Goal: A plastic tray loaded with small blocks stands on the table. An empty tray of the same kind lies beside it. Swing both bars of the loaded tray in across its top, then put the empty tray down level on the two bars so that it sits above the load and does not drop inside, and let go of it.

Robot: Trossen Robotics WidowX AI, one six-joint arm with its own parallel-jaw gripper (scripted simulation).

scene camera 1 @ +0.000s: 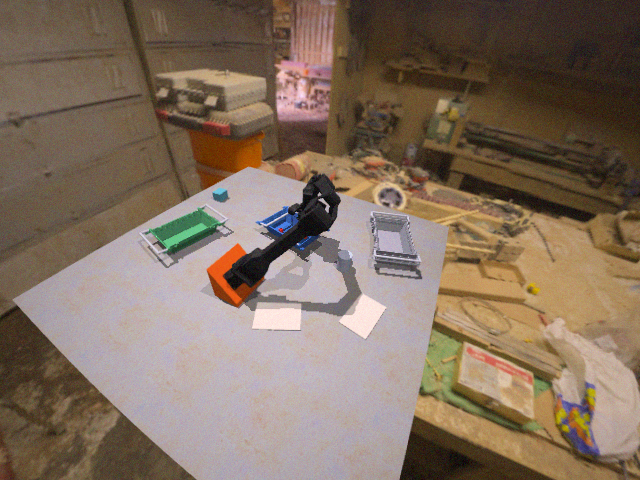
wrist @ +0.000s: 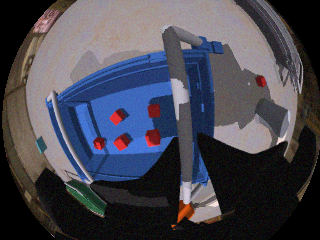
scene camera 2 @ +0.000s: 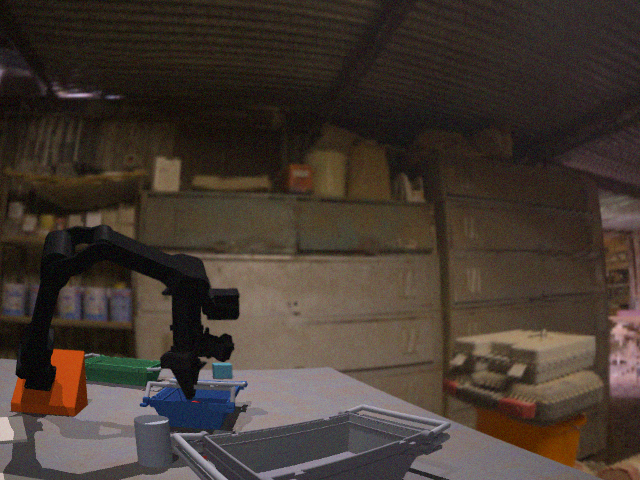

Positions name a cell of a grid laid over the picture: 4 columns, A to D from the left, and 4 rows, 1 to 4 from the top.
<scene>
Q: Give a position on a green tray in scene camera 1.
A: B2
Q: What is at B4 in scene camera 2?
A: My gripper.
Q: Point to a grey cylinder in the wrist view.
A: D2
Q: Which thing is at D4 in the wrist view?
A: My gripper.
</scene>
